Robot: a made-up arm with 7 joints.
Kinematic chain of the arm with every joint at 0, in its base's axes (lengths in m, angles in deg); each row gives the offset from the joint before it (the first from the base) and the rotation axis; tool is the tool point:
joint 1: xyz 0 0 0.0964 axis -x
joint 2: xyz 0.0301 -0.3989 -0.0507 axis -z
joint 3: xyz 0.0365 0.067 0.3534 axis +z
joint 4: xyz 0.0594 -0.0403 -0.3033 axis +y
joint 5: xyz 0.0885 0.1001 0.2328 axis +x
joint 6: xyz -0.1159 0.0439 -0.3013 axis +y
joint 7: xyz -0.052 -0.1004 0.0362 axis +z
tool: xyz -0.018 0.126 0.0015
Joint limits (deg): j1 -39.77..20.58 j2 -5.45..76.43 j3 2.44..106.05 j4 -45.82..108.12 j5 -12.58..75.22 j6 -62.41..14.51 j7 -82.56..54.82
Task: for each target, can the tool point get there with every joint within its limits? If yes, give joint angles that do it. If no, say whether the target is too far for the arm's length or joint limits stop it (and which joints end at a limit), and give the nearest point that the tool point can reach.
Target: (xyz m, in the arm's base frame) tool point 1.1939 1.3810 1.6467
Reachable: no: too far | nearest point 0.3986 0.0455 0.3193 | short by 2.044 m
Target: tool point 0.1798 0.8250 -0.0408
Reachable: no: joint limits stop it (at a limit: joint 1, joint 2, joint 4, joint 5, joint 6) | nearest point 0.1148 0.2118 0.1019 | short by 0.633 m
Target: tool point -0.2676 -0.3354 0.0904
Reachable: yes | joints -3.88 23.53 95.82 -1.81 46.39 -38.80 29.04
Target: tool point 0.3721 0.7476 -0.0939
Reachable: no: joint limits stop it (at a limit: joint 1, joint 2, joint 4, joint 5, joint 6) | nearest point 0.2048 0.1940 0.1028 | short by 0.611 m
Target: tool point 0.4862 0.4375 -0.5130
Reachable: no: joint limits stop it (at a limit: joint 1, joint 3, joint 4, joint 6, joint 7) | nearest point 0.3002 -0.0187 -0.1850 | short by 0.592 m
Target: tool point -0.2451 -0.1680 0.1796
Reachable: yes | joints -19.43 7.72 84.43 59.94 57.68 -51.26 -12.94
